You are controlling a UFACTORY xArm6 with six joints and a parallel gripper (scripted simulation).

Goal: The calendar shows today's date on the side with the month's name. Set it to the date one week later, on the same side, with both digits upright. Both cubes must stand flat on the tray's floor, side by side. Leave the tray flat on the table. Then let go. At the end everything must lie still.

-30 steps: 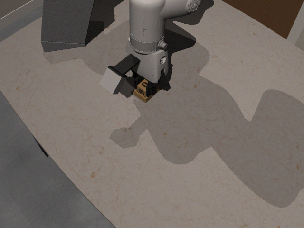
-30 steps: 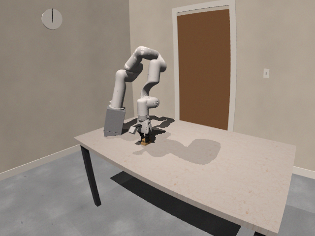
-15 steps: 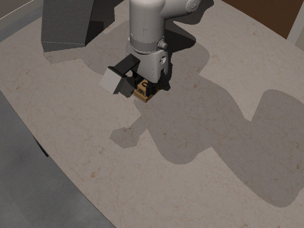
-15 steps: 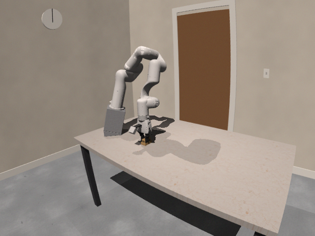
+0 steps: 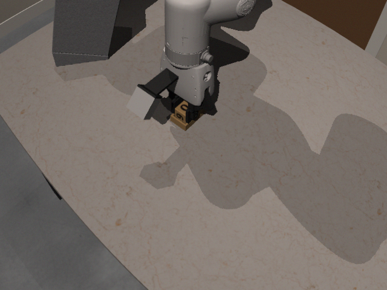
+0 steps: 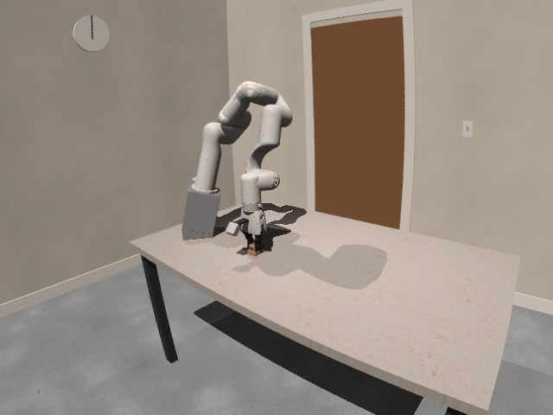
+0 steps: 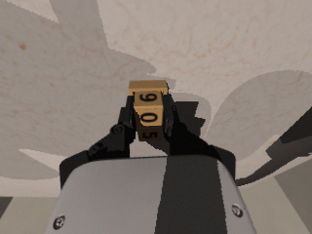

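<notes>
The wooden tray is 2 cm to the left of my hand and 3 cm below it.
</notes>
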